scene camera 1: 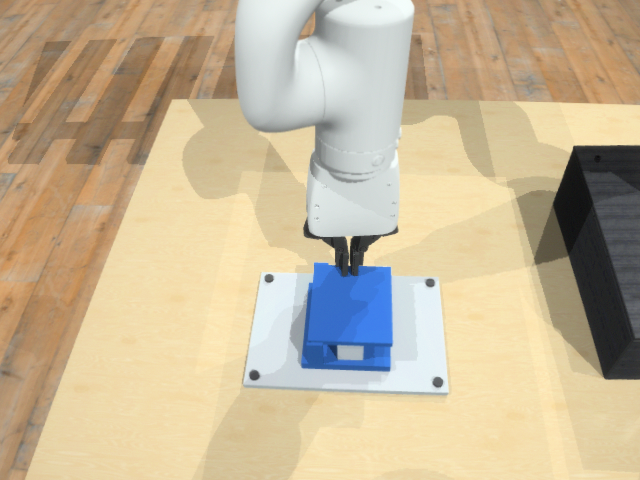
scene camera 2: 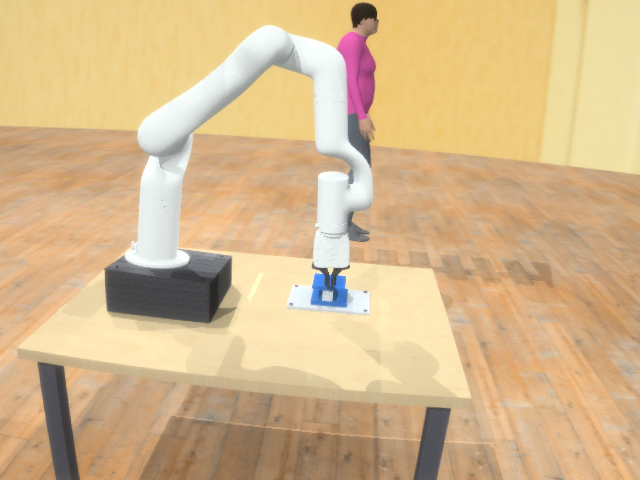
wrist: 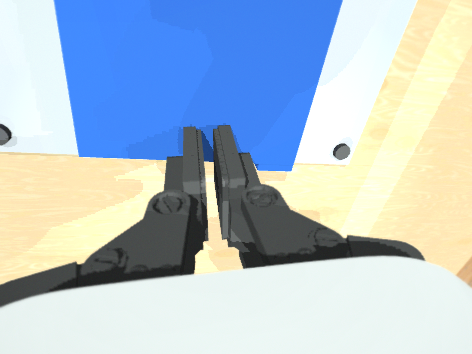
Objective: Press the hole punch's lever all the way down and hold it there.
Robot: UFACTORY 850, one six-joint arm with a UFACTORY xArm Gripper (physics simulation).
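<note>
The blue hole punch stands on a white base plate [scene camera 1: 279, 330] [scene camera 2: 358, 304] [wrist: 30, 100]. Its lever [scene camera 1: 351, 310] [scene camera 2: 338, 280] [wrist: 190, 65] is the flat blue top plate. In the first scene view a gap shows between the lever's near edge and the blue base [scene camera 1: 379, 359], with a pale block [scene camera 1: 349, 352] [scene camera 2: 327, 295] in it. My gripper [scene camera 1: 349, 273] [scene camera 2: 330, 287] [wrist: 207, 155] is shut with a narrow slit between the fingers and holds nothing. It points down, its tips at the lever's far edge in the first scene view. Whether they touch the lever is hard to tell.
A black box [scene camera 1: 578, 258] [scene camera 2: 160, 289] under the arm's base stands on the wooden table [scene camera 1: 129, 413] [scene camera 2: 155, 346], right of the plate in the first scene view. Dark screws [scene camera 1: 268, 277] [wrist: 342, 151] sit at the plate's corners. A person [scene camera 2: 359, 77] stands beyond the table.
</note>
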